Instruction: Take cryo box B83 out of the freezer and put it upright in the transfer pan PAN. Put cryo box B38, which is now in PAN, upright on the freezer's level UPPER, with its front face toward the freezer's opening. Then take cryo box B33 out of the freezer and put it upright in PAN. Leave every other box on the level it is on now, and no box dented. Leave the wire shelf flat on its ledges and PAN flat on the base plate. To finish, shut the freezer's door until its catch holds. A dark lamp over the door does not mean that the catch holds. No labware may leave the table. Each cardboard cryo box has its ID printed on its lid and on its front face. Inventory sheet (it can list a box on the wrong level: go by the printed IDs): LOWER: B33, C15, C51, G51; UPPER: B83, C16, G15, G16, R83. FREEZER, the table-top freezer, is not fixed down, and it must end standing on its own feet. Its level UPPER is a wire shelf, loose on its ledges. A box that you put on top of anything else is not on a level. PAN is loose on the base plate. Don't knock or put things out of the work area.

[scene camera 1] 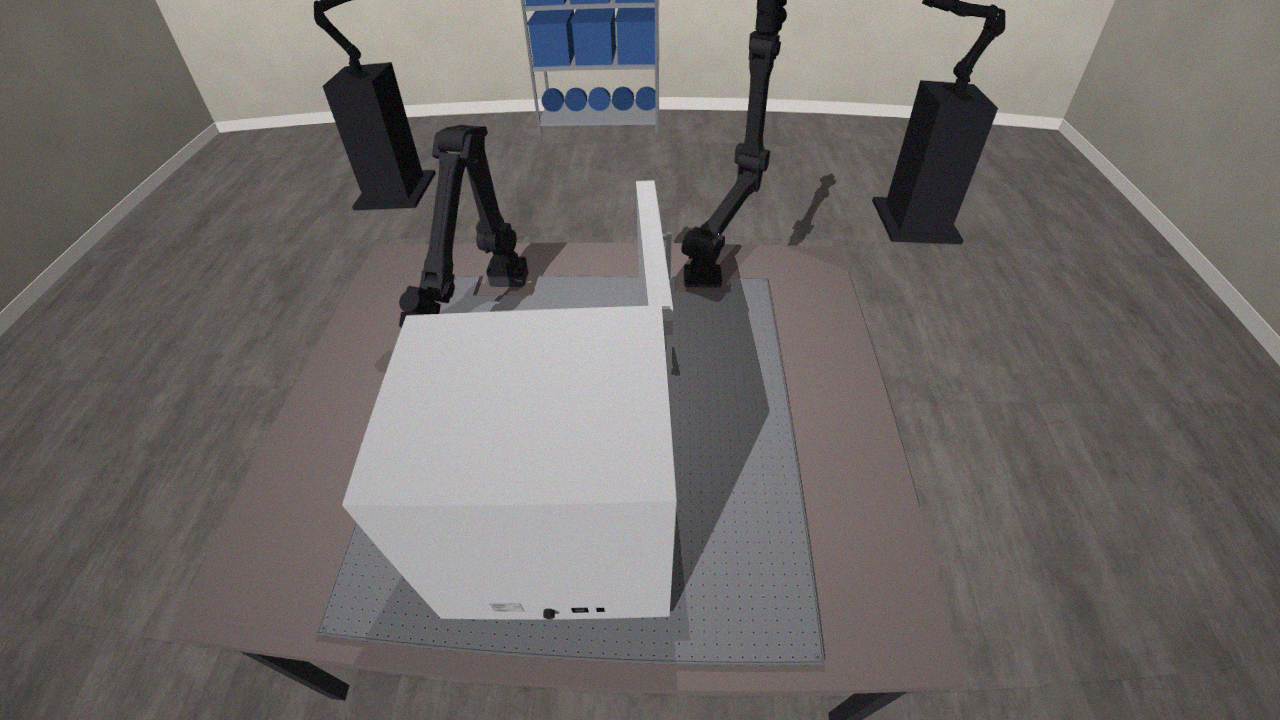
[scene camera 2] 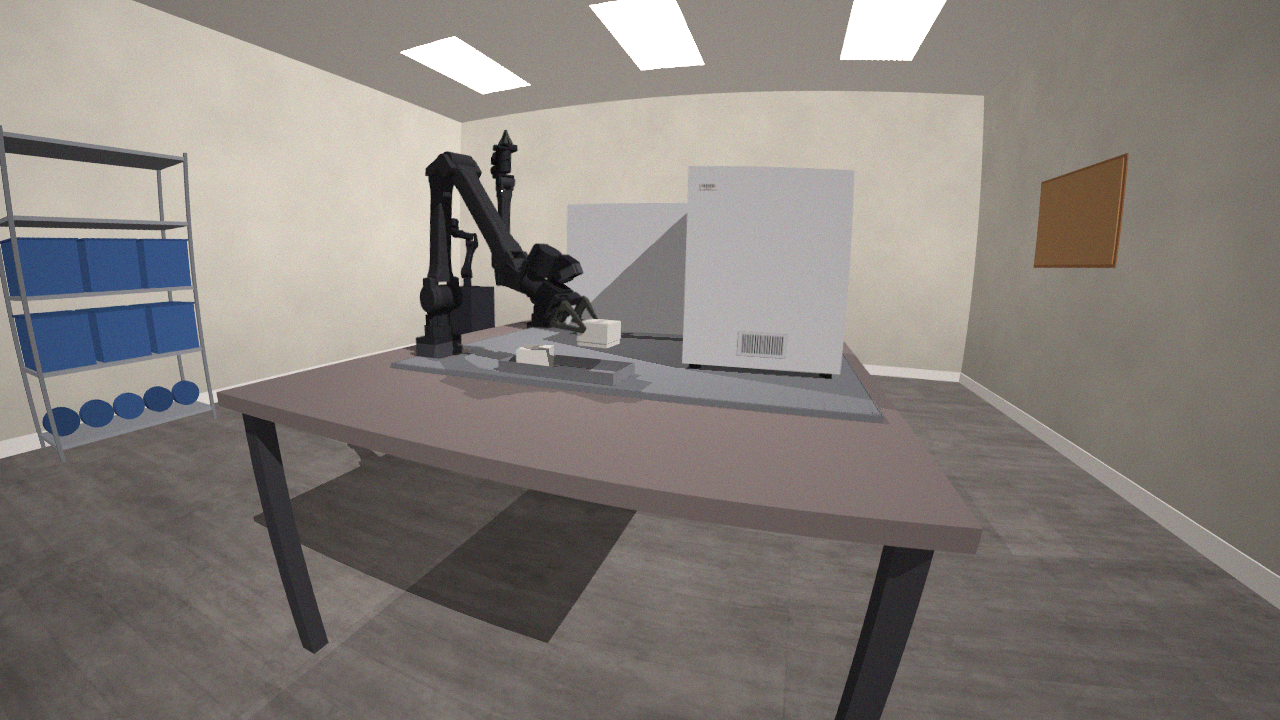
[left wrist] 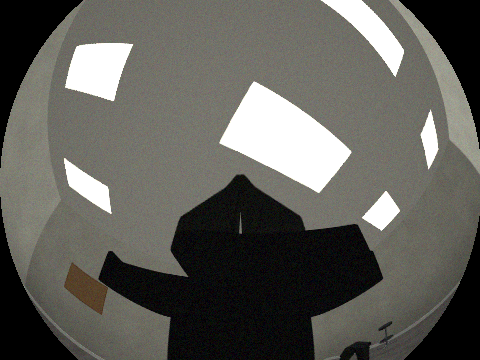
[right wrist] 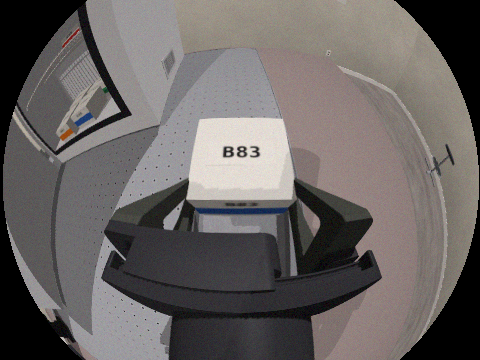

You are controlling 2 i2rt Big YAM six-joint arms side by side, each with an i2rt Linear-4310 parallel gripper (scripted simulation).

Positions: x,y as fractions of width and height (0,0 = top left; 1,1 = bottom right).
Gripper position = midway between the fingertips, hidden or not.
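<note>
My left gripper (left wrist: 0.50,0.50) is in sight, and so is my right gripper (right wrist: 0.50,0.51). I see a freezer (scene camera 1: 0.40,0.64), which shows at (scene camera 2: 0.60,0.35) and (right wrist: 0.29,0.16) as well, while in the left wrist view the freezer is out of frame. A transfer pan (scene camera 2: 0.47,0.52) is here too, also at (right wrist: 0.58,0.63), but scene camera 1 does not show the pan, hidden by the freezer. There is a red-fronted cryo box (scene camera 2: 0.42,0.49) as well.
</note>
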